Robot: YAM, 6 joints.
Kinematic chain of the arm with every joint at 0, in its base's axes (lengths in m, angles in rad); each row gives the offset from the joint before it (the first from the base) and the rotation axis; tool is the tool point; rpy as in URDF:
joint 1: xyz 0 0 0.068 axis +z
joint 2: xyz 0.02 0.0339 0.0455 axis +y
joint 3: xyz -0.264 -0.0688 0 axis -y
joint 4: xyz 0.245 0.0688 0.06 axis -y
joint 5: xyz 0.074 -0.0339 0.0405 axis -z
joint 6: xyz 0.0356 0 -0.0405 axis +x
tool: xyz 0 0 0 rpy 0 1.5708 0
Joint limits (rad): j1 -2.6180..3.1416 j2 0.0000..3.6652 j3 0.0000..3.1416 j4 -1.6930..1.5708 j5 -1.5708..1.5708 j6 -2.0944..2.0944
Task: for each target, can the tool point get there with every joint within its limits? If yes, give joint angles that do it. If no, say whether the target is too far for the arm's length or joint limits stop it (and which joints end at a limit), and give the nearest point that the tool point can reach.
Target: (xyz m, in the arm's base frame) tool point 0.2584 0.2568 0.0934
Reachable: yes | joints 0.7991 2.0158 0.7465 0.8712 0.1736 0.6713
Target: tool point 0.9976 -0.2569 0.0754
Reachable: no: too far | nearest point 0.6250 -0.1609 0.0899 | short by 0.385 m
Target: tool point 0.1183 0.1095 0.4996
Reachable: yes | joints 0.5488 0.9489 1.3301 -0.1043 -1.0975 1.5143
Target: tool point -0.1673 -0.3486 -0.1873
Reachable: yes | joints -2.0734 3.0006 1.4430 0.4034 -0.6433 1.5173
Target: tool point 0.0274 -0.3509 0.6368
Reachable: yes | joints -1.4861 2.0458 2.6443 0.5723 0.0670 -0.9923
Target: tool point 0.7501 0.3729 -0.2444
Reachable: no: too far | nearest point 0.5313 0.2641 -0.1374 | short by 0.267 m
